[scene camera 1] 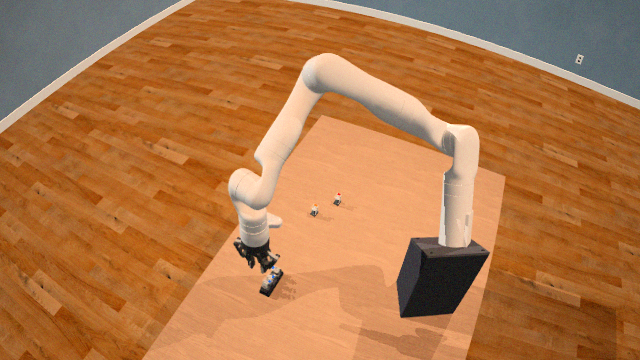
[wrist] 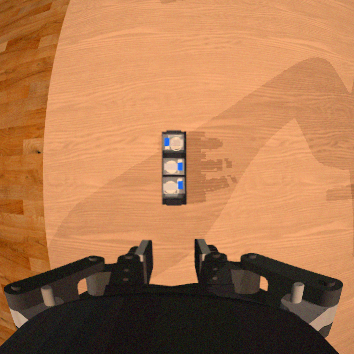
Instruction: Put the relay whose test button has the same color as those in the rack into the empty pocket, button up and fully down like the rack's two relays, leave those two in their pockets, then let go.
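Places are measured from the arm's base along level axes (x ahead, y left, z up), in millimetres.
Where they show: gripper, fingertip midpoint: (scene camera 1: 258, 268) (wrist: 173, 252); arm's base, origin of the base link: (scene camera 1: 453, 243).
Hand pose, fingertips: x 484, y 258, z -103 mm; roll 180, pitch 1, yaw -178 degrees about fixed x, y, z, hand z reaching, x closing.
Note:
Things, the pixels of their top centre, and the offset from my fingertips. "*": a spot on its surface instead. Level surfaces: height alone.
- black rack, surface spot: (wrist: 174, 202) (scene camera 1: 264, 291) * 4 mm ahead, 18 mm right, 159 mm down
- far relay, middle of its top: (wrist: 172, 141) (scene camera 1: 275, 268) 7 mm ahead, 99 mm right, 134 mm down
- middle relay, middle of its top: (wrist: 173, 165) (scene camera 1: 270, 275) 5 mm ahead, 67 mm right, 134 mm down
- relay with an orange button, middle of its top: (scene camera 1: 314, 206) 15 mm ahead, 401 mm right, 138 mm down
- relay with a red button, middle of its top: (scene camera 1: 338, 195) 37 mm back, 487 mm right, 138 mm down
- table, its level: 182 mm down
The black rack (scene camera 1: 264, 292) (wrist: 174, 202) stands on the table with three relays in a row, buttons up, all with blue test buttons. In the wrist view, the far relay (wrist: 174, 143) has its blue button at the left; the middle relay (wrist: 173, 166) and the near relay (wrist: 173, 186) have theirs at the right. A wider dark gap lies between far and middle relays. I cannot tell whether all sit equally deep. My gripper (scene camera 1: 270, 265) (wrist: 173, 252) is partly open and empty, above the rack; in the wrist view its fingertips show below the rack's near end, apart from the relays.
A relay with an orange button (scene camera 1: 314, 210) and a relay with a red button (scene camera 1: 338, 199) stand on the table (scene camera 1: 370, 225), farther back from the rack. The arm's dark base block (scene camera 1: 440, 282) stands at the right. The table's edge runs left of the rack.

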